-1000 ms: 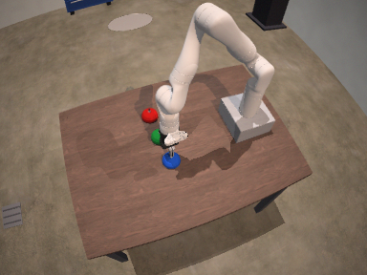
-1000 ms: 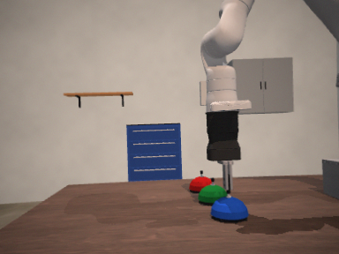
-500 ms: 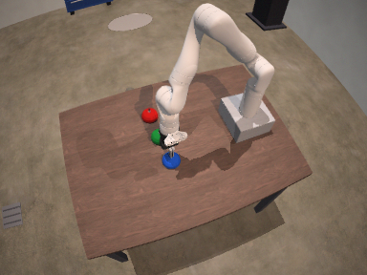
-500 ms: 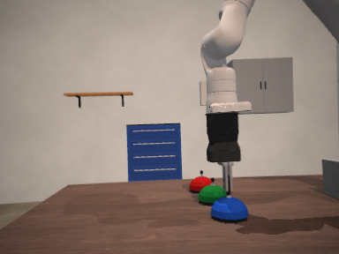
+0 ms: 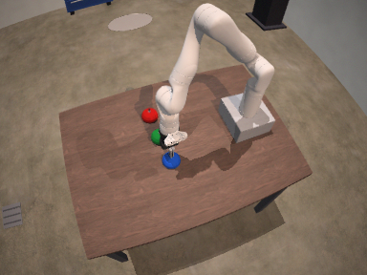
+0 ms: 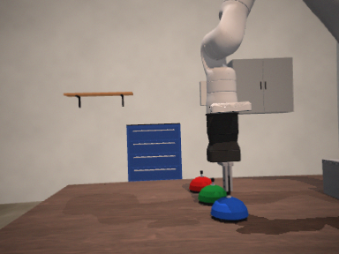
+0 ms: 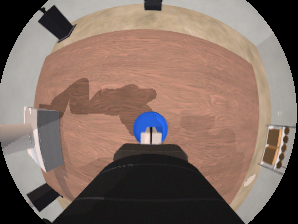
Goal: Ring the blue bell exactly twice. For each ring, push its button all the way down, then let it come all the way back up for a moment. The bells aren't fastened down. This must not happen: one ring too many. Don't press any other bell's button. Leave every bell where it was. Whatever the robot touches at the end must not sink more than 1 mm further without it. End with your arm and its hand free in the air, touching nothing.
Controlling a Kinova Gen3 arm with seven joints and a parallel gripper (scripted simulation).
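The blue bell lies 4 cm below my hand. Round my hand: red bell: 27 cm to the right, 4 cm below; then green bell: 14 cm to the right, 4 cm below.
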